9 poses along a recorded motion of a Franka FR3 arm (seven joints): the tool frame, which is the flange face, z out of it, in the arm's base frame.
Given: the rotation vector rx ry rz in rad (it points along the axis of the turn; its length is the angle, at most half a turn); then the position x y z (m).
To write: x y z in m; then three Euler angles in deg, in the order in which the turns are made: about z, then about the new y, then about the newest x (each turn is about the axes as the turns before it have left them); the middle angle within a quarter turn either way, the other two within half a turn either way. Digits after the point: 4 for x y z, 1 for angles.
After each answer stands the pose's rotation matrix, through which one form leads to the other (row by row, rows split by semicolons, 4 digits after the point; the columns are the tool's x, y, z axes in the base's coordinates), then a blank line. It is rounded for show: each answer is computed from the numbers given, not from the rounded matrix.
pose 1, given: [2.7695 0.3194 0.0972 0.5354 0.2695 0.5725]
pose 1, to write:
[0.5354 0.2695 0.5725 13.4 -1.6 159.5]
0.9722 0.2084 0.1065; 0.2324 -0.9133 -0.3346; 0.0276 0.3501 -0.9363

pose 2, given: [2.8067 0.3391 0.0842 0.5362 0.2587 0.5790]
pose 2, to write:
[0.5362 0.2587 0.5790 14.0 -1.2 161.8]
0.9702 0.2230 0.0946; 0.2413 -0.9233 -0.2988; 0.0207 0.3127 -0.9496

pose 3, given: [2.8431 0.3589 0.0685 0.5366 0.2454 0.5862]
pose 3, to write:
[0.5366 0.2454 0.5862 14.5 -0.7 164.0]
0.9681 0.2372 0.0805; 0.2502 -0.9316 -0.2636; 0.0125 0.2753 -0.9613

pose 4, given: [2.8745 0.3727 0.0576 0.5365 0.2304 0.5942]
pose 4, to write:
[0.5365 0.2304 0.5942 14.8 -0.5 165.9]
0.9667 0.2464 0.0697; 0.2560 -0.9382 -0.2330; 0.0080 0.2431 -0.9700

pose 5, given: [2.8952 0.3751 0.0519 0.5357 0.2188 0.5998]
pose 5, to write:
[0.5357 0.2188 0.5998 14.8 -0.4 167.1]
0.9668 0.2477 0.0631; 0.2556 -0.9429 -0.2136; 0.0066 0.2226 -0.9749

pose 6, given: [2.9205 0.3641 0.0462 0.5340 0.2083 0.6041]
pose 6, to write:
[0.5340 0.2083 0.6041 14.3 -0.4 168.5]
0.9692 0.2400 0.0552; 0.2462 -0.9501 -0.1914; 0.0065 0.1991 -0.9800

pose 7, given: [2.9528 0.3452 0.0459 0.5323 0.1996 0.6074]
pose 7, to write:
[0.5323 0.1996 0.6074 13.4 -0.6 170.2]
0.9728 0.2264 0.0499; 0.2316 -0.9591 -0.1628; 0.0110 0.1699 -0.9854

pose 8, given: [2.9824 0.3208 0.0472 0.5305 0.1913 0.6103]
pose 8, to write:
[0.5305 0.1913 0.6103 12.3 -0.9 171.7]
0.9768 0.2093 0.0462; 0.2138 -0.9672 -0.1370; 0.0160 0.1437 -0.9895

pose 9, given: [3.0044 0.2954 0.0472 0.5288 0.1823 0.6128]
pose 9, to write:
[0.5288 0.1823 0.6128 11.3 -1.1 172.8]
0.9804 0.1921 0.0429; 0.1959 -0.9735 -0.1184; 0.0191 0.1245 -0.9920

